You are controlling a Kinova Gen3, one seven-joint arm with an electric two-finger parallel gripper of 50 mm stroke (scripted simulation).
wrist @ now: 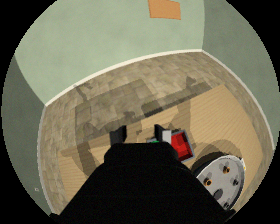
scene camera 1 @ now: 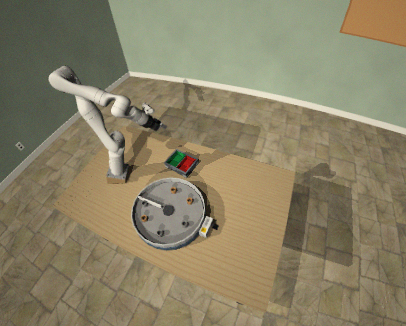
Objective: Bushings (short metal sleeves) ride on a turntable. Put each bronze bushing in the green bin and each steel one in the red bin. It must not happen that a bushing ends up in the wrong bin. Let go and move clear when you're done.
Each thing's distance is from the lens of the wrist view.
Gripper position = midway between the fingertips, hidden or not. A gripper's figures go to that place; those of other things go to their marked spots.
my gripper (wrist: 140,130): 0.18 m
round grey turntable (wrist: 220,181): 0.56 m
